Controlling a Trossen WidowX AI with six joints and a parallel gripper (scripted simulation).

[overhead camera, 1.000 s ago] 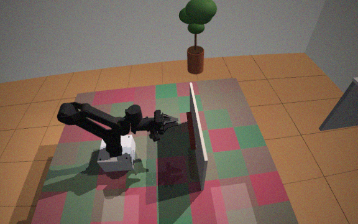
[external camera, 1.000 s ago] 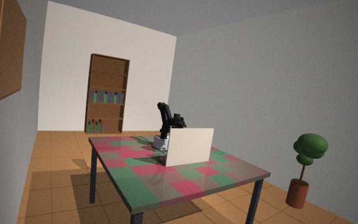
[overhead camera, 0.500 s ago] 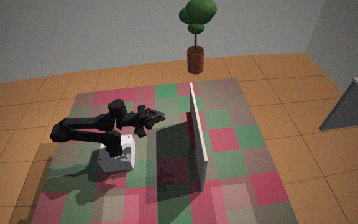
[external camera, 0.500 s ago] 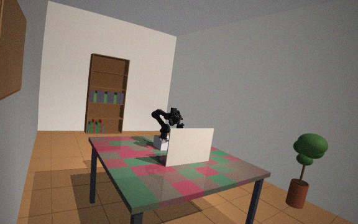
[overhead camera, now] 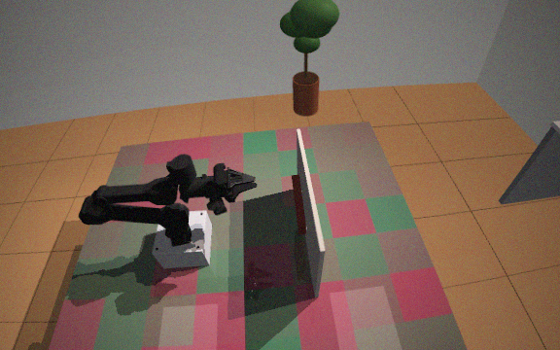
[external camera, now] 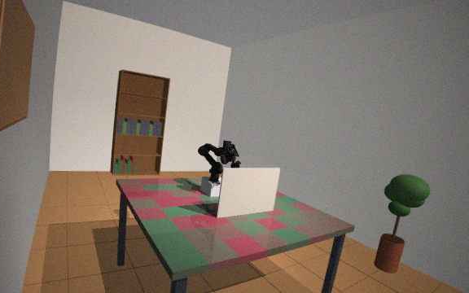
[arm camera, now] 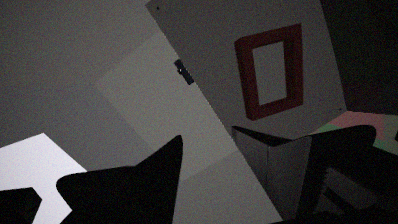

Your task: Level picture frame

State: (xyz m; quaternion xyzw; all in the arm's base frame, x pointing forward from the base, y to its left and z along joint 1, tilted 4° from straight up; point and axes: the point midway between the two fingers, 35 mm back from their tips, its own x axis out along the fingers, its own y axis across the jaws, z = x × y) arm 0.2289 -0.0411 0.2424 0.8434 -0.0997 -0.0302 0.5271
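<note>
The picture frame lies 130 mm ahead of my gripper tip and 160 mm below it. From my gripper tip the other things lie so: wall panel: 140 mm ahead, 20 mm to the right, 180 mm below.
</note>
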